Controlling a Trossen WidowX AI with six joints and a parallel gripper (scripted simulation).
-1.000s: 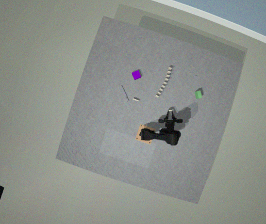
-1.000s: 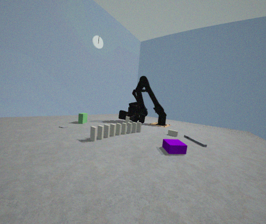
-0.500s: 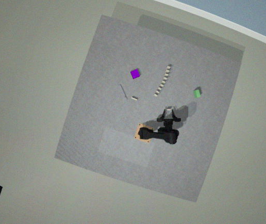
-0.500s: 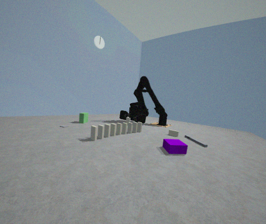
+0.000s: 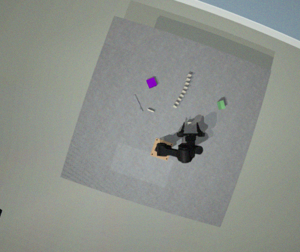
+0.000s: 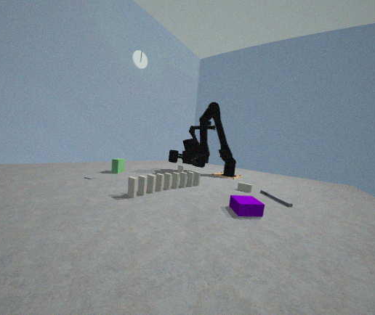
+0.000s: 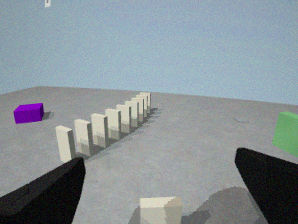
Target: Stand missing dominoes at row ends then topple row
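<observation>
Now: gripper tip 390 mm to the right of the thin rod, 70 mm above it and 30 mm past it. The rest, counted from my gripper tip: flat grey piece: 350 mm ahead, 90 mm to the right, 70 mm below.
</observation>
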